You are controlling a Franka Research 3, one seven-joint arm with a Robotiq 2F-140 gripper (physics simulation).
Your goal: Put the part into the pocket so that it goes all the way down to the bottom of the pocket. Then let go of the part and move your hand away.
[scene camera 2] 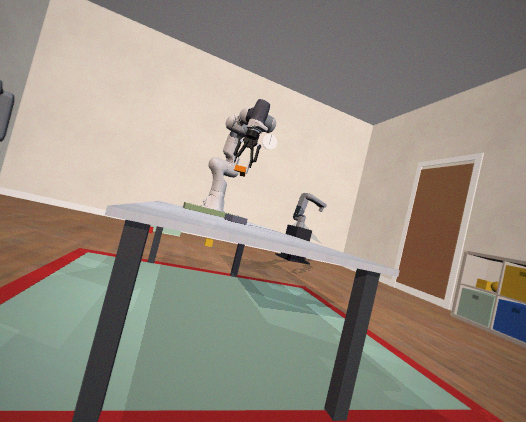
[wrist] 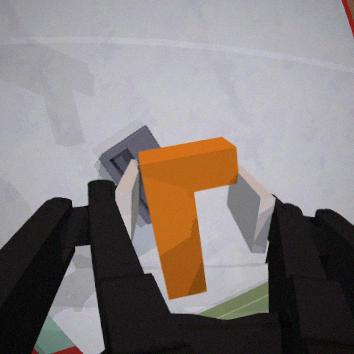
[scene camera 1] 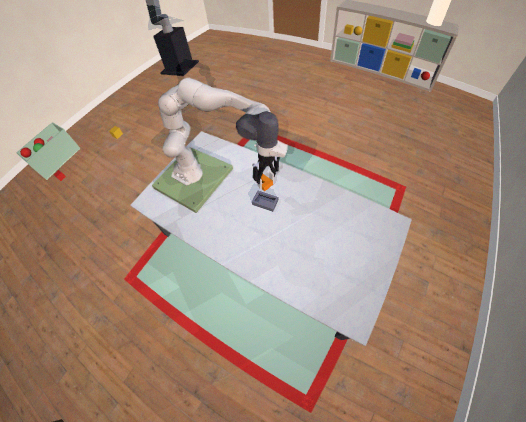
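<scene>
The orange L-shaped part (scene camera 1: 266, 182) (scene camera 2: 240, 169) (wrist: 175, 200) is held between the pale fingertips of my gripper (scene camera 1: 265, 181) (scene camera 2: 242, 167) (wrist: 185, 182), which is shut on its short arm. The part hangs well above the table, as the second scene view shows. The dark grey block with the pocket (scene camera 1: 265, 201) (scene camera 2: 236, 219) (wrist: 145, 134) lies on the table, below the part and off to its left in the wrist view. The part hides much of the block there. In the wrist view the block is turned at an angle to the part.
The white table (scene camera 1: 320, 250) (scene camera 2: 310, 243) carries the green base plate (scene camera 1: 215, 172) (scene camera 2: 197, 207) of the arm, beside the pocket block. A shelf unit stands far off by the wall. A second robot on a black pedestal (scene camera 1: 173, 50) (scene camera 2: 298, 234) stands away from the table.
</scene>
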